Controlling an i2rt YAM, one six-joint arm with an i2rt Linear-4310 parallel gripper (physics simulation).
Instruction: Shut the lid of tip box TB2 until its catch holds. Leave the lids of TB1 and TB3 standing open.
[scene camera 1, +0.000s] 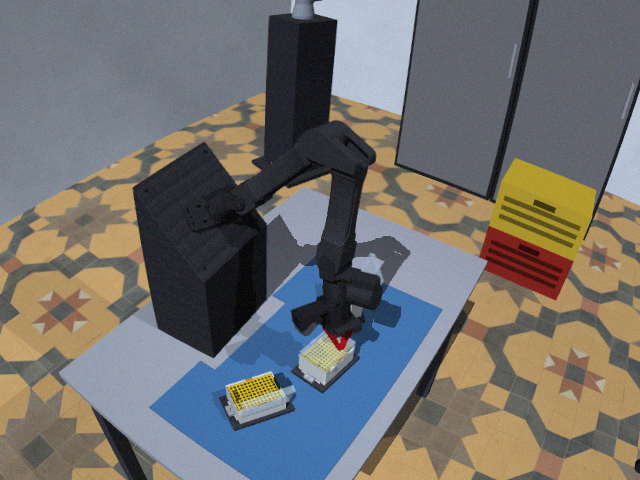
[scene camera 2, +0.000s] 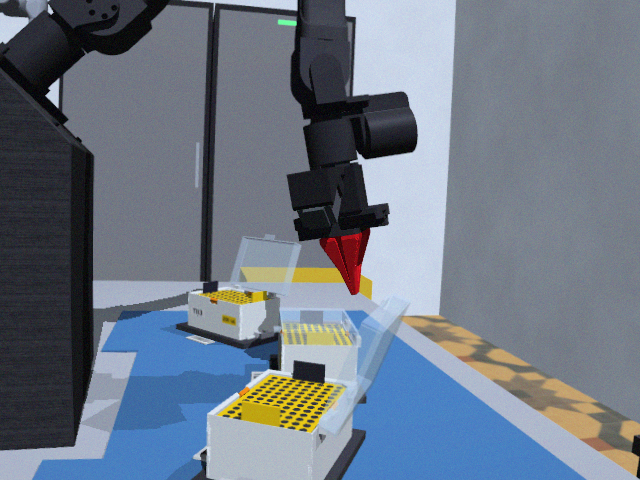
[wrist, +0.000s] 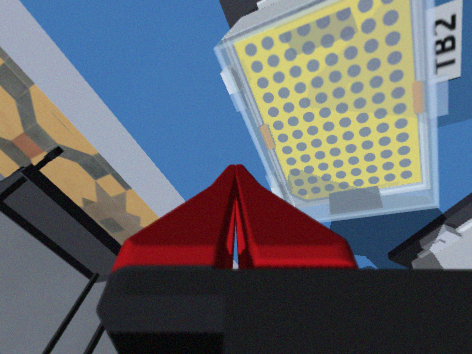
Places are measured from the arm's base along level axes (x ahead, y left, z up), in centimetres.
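Pixels of known places: gripper, fingertip midpoint: (scene camera 1: 340, 349) (scene camera 2: 355, 293) (wrist: 235, 176); arm's base at its link origin: (scene camera 1: 216, 210) (scene camera 2: 14, 78).
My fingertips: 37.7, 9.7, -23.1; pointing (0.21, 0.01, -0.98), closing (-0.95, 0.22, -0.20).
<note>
For each thing: its top centre in the pictures, then the offset to it from my fingertips, as dx, dy, dz. "spot": a spot on its surface instead.
- Tip box TB2 at its top centre: (wrist: 363, 130) (scene camera 2: 306, 318) (scene camera 1: 324, 344) -5.8, +0.2, -3.3
- far box at its top centre: (scene camera 2: 228, 292) -19.8, +18.8, -4.5
- far box's lid at a spot on its surface: (scene camera 2: 266, 260) spot: -15.2, +26.3, -0.1
Tip box TB2 (scene camera 1: 313, 369) (scene camera 2: 321, 362) (wrist: 350, 107) stands in the middle of the blue mat, its label readable in the wrist view. Its clear lid (scene camera 1: 328, 352) (scene camera 2: 294, 316) (wrist: 434, 160) lies down over the whole yellow rack; whether the catch holds cannot be told. My gripper (scene camera 1: 340, 347) (scene camera 2: 354, 293) (wrist: 235, 176) is shut and empty, its red tips above the lid's hinge side, apart from it in scene camera 2. The near box (scene camera 1: 262, 408) (scene camera 2: 258, 449) and the far box (scene camera 2: 217, 317) have their clear lids standing open; their labels are too small to read surely.
The near box's open lid (scene camera 2: 385, 333) leans out toward the table's outer side, close to TB2. The far box's lid (scene camera 2: 266, 260) stands raised. The arm's dark pedestal (scene camera 1: 180, 258) (scene camera 2: 36, 310) stands on the table. Yellow and red cases (scene camera 1: 542, 217) stand on the floor beyond.
</note>
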